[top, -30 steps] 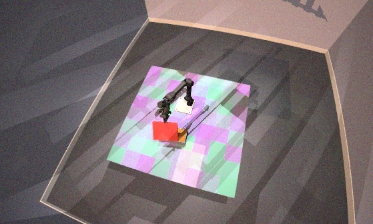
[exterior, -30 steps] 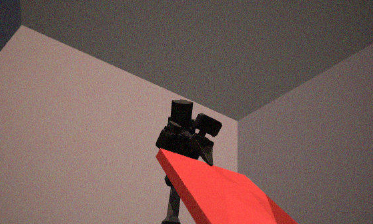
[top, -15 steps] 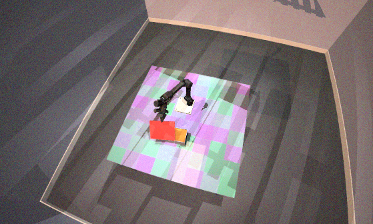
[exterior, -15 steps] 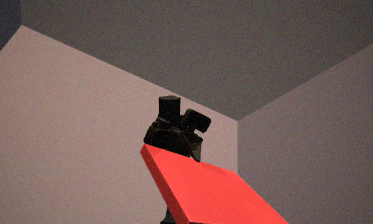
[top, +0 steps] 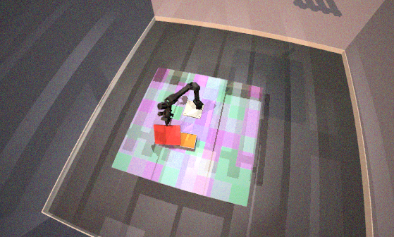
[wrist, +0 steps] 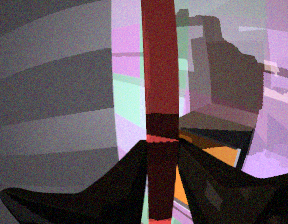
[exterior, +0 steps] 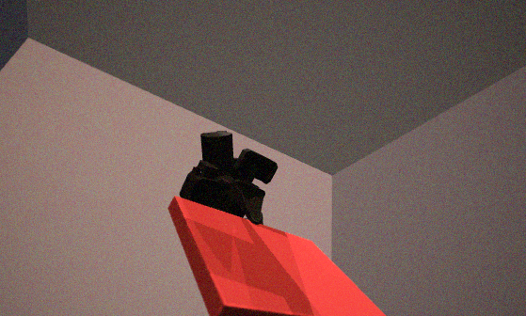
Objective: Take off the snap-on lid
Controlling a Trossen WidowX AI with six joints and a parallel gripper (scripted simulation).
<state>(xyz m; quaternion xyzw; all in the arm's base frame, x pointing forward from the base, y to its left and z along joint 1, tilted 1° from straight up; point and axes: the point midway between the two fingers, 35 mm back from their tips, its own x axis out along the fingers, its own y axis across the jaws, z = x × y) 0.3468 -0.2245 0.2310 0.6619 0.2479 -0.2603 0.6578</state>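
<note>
My gripper tip is 6 cm short of the red lid, 5 cm above it and 1 cm to the right of it. Round my gripper tip: storage box (19 cm below, 16 cm to the left, 5 cm ahead).
</note>
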